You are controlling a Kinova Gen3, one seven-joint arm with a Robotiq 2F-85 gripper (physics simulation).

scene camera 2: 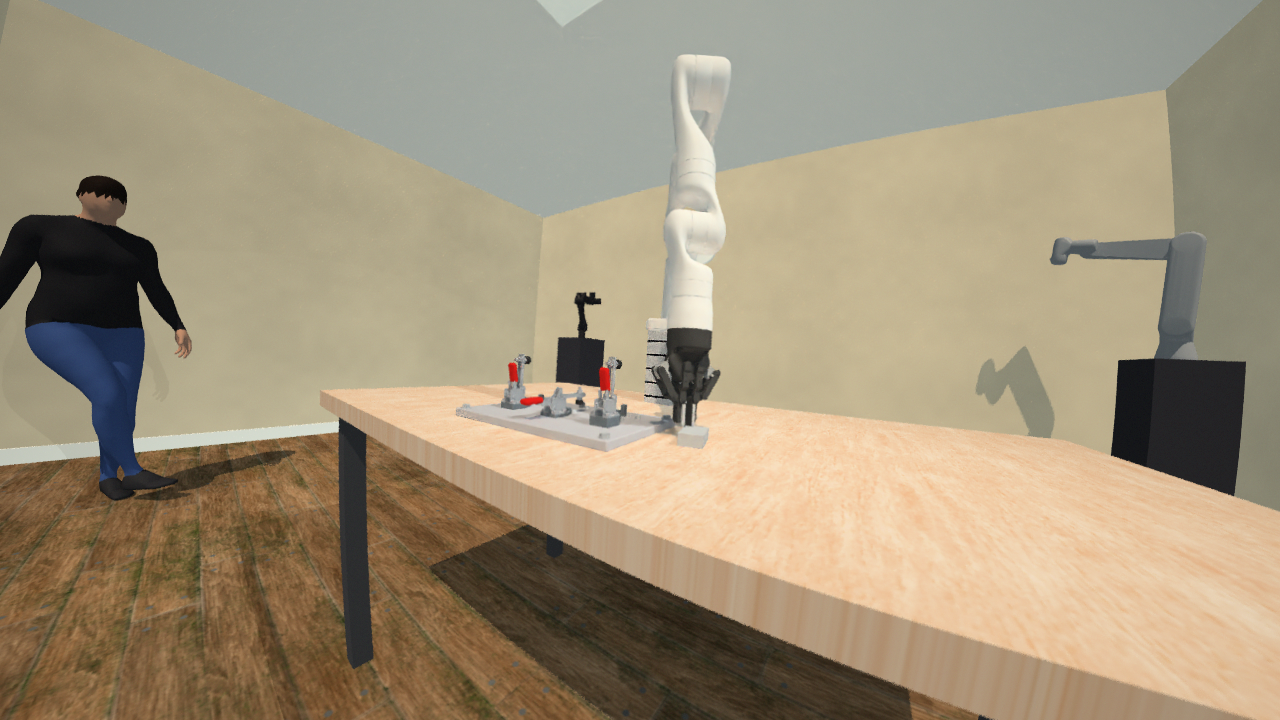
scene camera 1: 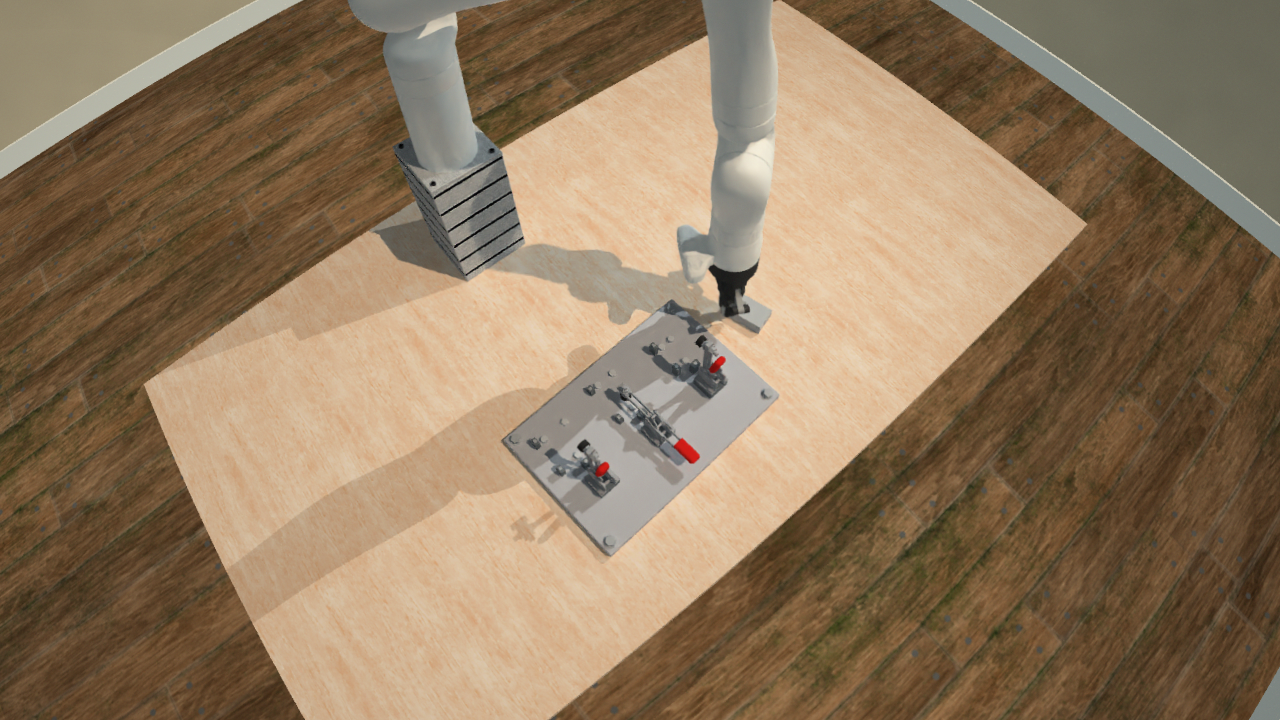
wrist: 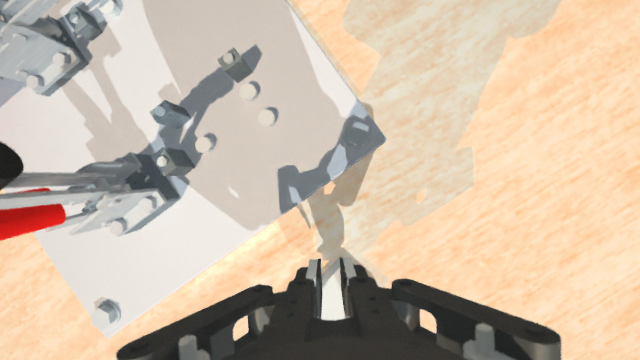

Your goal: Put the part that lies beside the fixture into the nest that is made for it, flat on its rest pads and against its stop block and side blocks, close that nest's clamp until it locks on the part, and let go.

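Places are measured from the arm's base along level axes (x down, y back, z left), in centimetres.
Where they show: gripper, fingertip midpoint: [scene camera 2: 684, 425] [scene camera 1: 726, 309] [wrist: 330, 273]; arm's base, link origin: [scene camera 1: 447, 150].
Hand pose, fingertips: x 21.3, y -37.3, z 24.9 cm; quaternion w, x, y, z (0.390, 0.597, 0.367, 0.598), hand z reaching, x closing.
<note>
Things, the pixels of their top centre, and the offset from my fingertips. "*": a spot on its surface instead.
- part, top centre: [wrist: 326, 326] [scene camera 1: 747, 308] [scene camera 2: 694, 430] dx -0.1, dy -1.9, dz +2.9 cm
- fixture, surface spot: [wrist: 145, 270] * dx +0.4, dy -11.0, dz -5.6 cm
- nearest clamp, surface spot: [scene camera 1: 711, 376] [scene camera 2: 600, 396] * dx -4.2, dy -9.1, dz -10.9 cm
- far clamp, surface spot: [scene camera 1: 597, 474] * dx -6.2, dy -11.9, dz -32.8 cm
- middle clamp, top centre: [scene camera 1: 657, 417] [scene camera 2: 556, 387] dx -4.8, dy -9.7, dz -21.1 cm
- fixture's corner bolt, top centre: [wrist: 100, 319] dx -0.2, dy -15.0, dz -4.2 cm
The part [scene camera 1: 756, 317] [scene camera 2: 691, 437], a light grey rectangular block, is low at the table beside the fixture's near-right corner. My gripper [scene camera 1: 735, 309] [scene camera 2: 688, 423] [wrist: 330, 273] points down over its left end. The fingers are nearly together, shut on the part, whose pale surface fills the narrow gap between them in the wrist view; the exact contact is hidden. The fixture [scene camera 1: 733, 416] [scene camera 2: 597, 440] [wrist: 145, 270] carries three toggle clamps. The nearest clamp [scene camera 1: 711, 376] [scene camera 2: 605, 402] and the far clamp [scene camera 1: 597, 474] [scene camera 2: 513, 390] have upright red handles. The middle clamp [scene camera 1: 653, 422] [scene camera 2: 556, 404] has its handle low.
In the wrist view, the nest near the part shows small dark blocks [wrist: 235, 64] [wrist: 170, 114] and round rest pads [wrist: 267, 116] [wrist: 205, 143]. The fixture's corner bolt [wrist: 107, 310] stands near its edge. The arm's ribbed pedestal [scene camera 1: 478, 214] stands at the table's far side.
</note>
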